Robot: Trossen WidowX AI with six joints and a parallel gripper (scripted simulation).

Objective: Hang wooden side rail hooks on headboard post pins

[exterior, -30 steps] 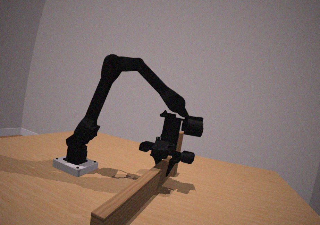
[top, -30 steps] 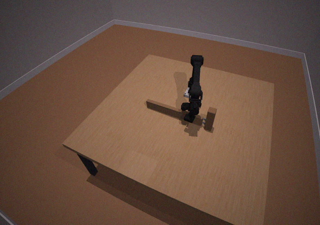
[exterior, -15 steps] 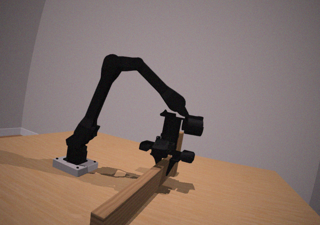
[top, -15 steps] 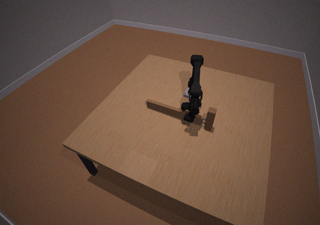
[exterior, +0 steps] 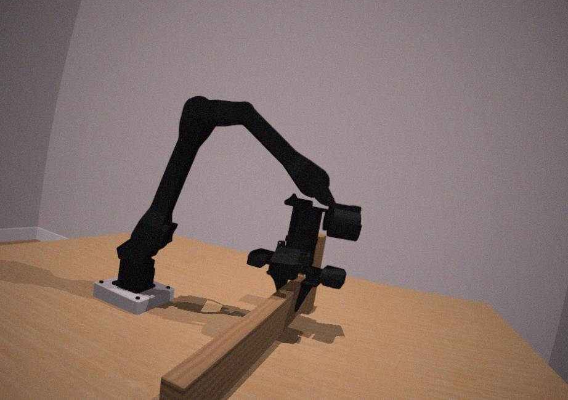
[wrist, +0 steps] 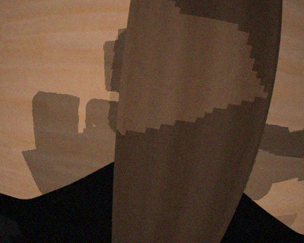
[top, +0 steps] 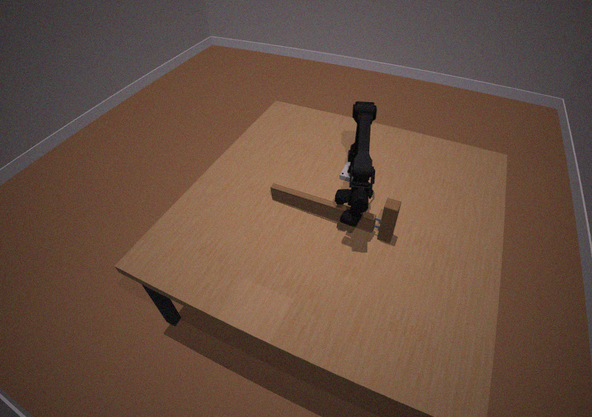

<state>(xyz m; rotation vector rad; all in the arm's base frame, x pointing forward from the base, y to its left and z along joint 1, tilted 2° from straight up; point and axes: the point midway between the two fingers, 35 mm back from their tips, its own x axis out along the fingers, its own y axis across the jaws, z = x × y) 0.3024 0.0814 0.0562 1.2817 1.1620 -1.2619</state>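
Now: gripper tip 12 cm to the right of the headboard post, 5 cm below it and 1 cm short of it.
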